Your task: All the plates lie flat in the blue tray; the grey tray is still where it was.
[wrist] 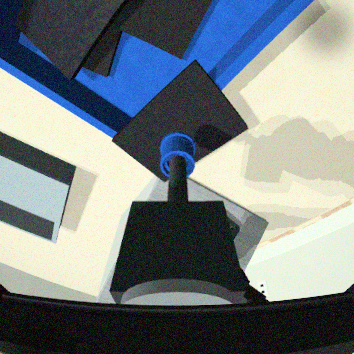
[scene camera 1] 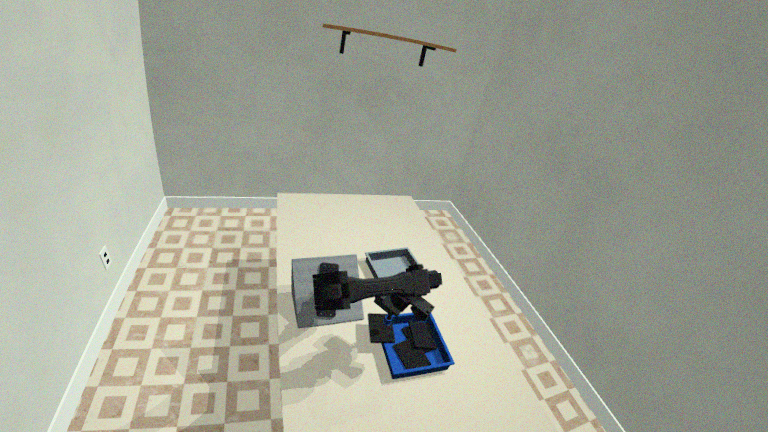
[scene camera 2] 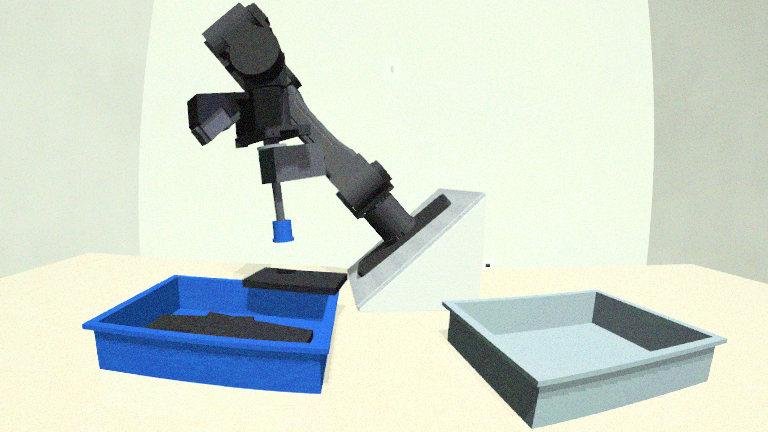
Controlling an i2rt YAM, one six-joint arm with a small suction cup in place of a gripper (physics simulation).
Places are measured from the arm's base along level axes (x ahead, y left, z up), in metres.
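Pixels of known places: end effector, tool point: (wrist: pixel 177 147) (scene camera 1: pixel 386 321) (scene camera 2: pixel 284 240); arm's base, origin of the base link: (scene camera 2: pixel 404 236).
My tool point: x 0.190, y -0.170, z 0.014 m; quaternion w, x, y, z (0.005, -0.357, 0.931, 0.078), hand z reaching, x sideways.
For each thing: its middle in the pictures, then the offset to it from my tool point.
- blue tray, body centre: (wrist: pixel 130 4) (scene camera 2: pixel 230 323) (scene camera 1: pixel 412 343) dx +0.103, dy -0.043, dz -0.084 m
- grey tray, body centre: (scene camera 2: pixel 574 341) (wrist: pixel 12 188) (scene camera 1: pixel 396 270) dx +0.140, dy +0.345, dz -0.084 m
The suction cup (scene camera 1: pixel 388 318) (scene camera 2: pixel 283 232) (wrist: pixel 177 145) is open and bears nothing. It hangs a little above a black plate (scene camera 1: pixel 379 328) (scene camera 2: pixel 295 280) (wrist: pixel 190 107), with a gap below it in scene camera 2. This plate lies across the rim of the blue tray (scene camera 1: pixel 424 371) (scene camera 2: pixel 214 368) (wrist: pixel 120 90) on the arm-base side, partly over the tray and partly outside it. Inside the tray, one black plate (scene camera 1: pixel 422 335) overlaps another plate (scene camera 1: pixel 411 355), and part of a third shows beneath them. The grey tray (scene camera 1: pixel 386 263) (scene camera 2: pixel 590 346) (wrist: pixel 30 190) holds no plate.
The arm's sloped grey stand (scene camera 1: pixel 303 300) (scene camera 2: pixel 451 263) (wrist: pixel 255 230) is behind the blue tray, close to the overhanging plate in scene camera 2. The grey tray stands apart from the blue tray, to its right in that view. The forearm passes over part of the grey tray in scene camera 1.
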